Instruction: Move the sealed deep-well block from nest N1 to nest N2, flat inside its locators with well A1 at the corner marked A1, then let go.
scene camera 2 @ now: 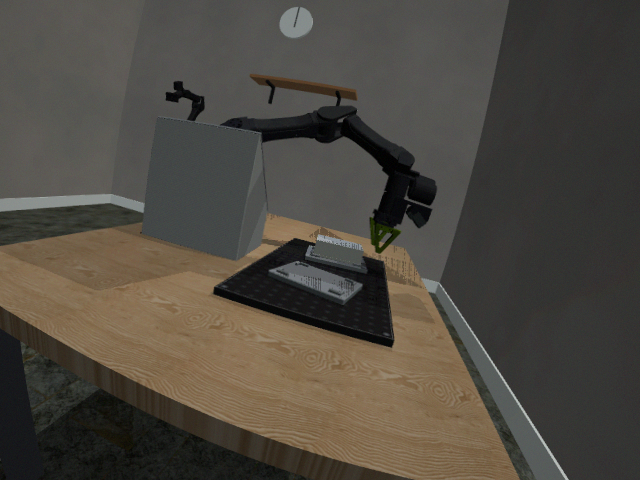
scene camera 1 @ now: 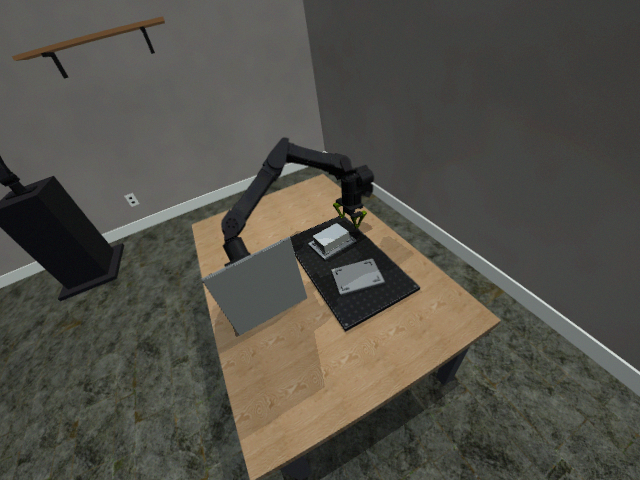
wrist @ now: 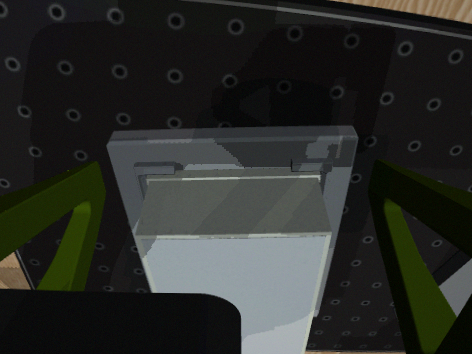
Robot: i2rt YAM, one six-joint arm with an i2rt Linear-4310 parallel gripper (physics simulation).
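Pixels of known places: gripper, fingertip midpoint: [scene camera 2: 375, 248] [scene camera 1: 349, 222] [wrist: 236, 175]; arm's base, origin of the base link: [scene camera 2: 210, 160] [scene camera 1: 242, 262].
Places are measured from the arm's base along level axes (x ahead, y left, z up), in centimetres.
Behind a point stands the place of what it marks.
The white deep-well block [scene camera 1: 331, 237] @[x 34.6, y 10.4, z -14.1 cm] [scene camera 2: 338, 253] @[x 36.0, y 8.5, z -16.3 cm] [wrist: 235, 270] @[x 39.0, y 13.2, z -14.1 cm] sits on the back nest plate [scene camera 1: 342, 249] @[x 37.1, y 6.5, z -19.0 cm] [scene camera 2: 336, 265] @[x 36.5, y 6.6, z -19.0 cm] [wrist: 230, 135] @[x 43.3, y 14.1, z -18.7 cm], taken as N1; it looks flat, between corner locators in the wrist view. The other nest plate [scene camera 1: 356, 276] @[x 34.4, y -9.3, z -18.3 cm] [scene camera 2: 313, 281] @[x 34.7, y -11.8, z -18.3 cm], taken as N2, lies nearer the front of the black board with bare corner locators. My gripper [scene camera 1: 349, 222] @[x 45.0, y 14.0, z -13.7 cm] [scene camera 2: 377, 249] @[x 45.0, y 14.0, z -13.7 cm] [wrist: 236, 175] @[x 45.0, y 14.0, z -13.7 cm] is wide open and empty, pointing down, above and beside the block's far end. Its fingertips stand apart, wider than the block. The A1 mark and the wells cannot be made out.
The black perforated board [scene camera 1: 361, 310] @[x 29.0, y -21.9, z -19.5 cm] [scene camera 2: 372, 325] @[x 47.4, y -21.0, z -19.5 cm] [wrist: 150, 50] @[x 46.7, y 18.0, z -19.5 cm] bears both nests on the wooden table [scene camera 1: 351, 382] @[x 15.2, y -40.0, z -20.8 cm] [scene camera 2: 258, 372] @[x 35.7, y -39.5, z -20.8 cm]. A tall grey panel-like box [scene camera 1: 258, 289] @[x 1.6, y -8.5, z -5.1 cm] [scene camera 2: 201, 186] @[x 4.3, y -8.3, z -6.0 cm] stands beside the board, near the arm's base. A wall shelf [scene camera 1: 93, 38] [scene camera 2: 305, 86] hangs behind.
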